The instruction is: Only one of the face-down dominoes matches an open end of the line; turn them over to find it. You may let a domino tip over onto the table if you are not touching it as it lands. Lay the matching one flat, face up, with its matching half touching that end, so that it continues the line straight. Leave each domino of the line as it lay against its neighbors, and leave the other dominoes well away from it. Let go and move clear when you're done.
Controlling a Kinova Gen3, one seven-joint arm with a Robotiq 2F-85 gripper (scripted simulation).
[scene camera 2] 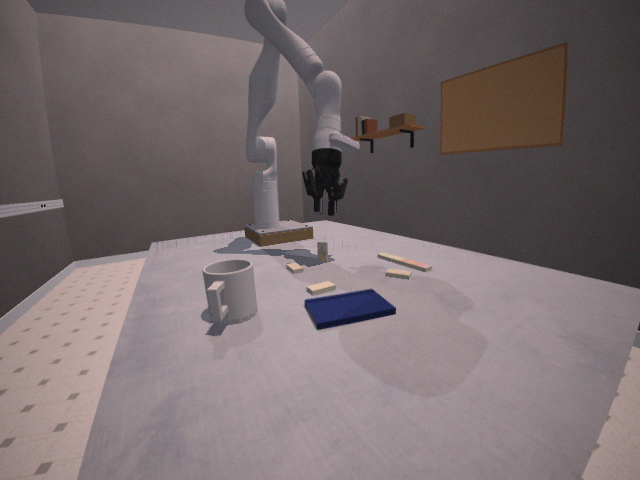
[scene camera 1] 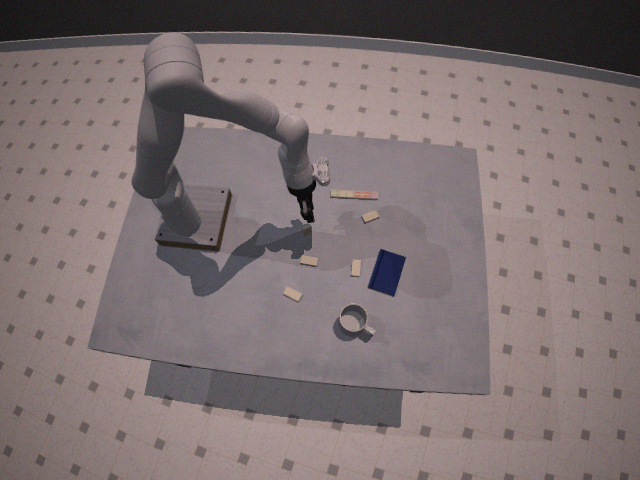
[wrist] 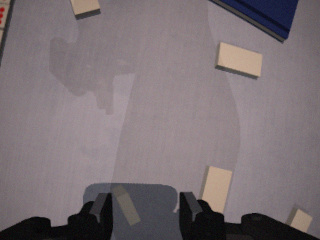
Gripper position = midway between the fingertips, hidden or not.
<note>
In view: the gripper [scene camera 2: 325,215].
The gripper also shows in the wrist view [wrist: 145,209].
</note>
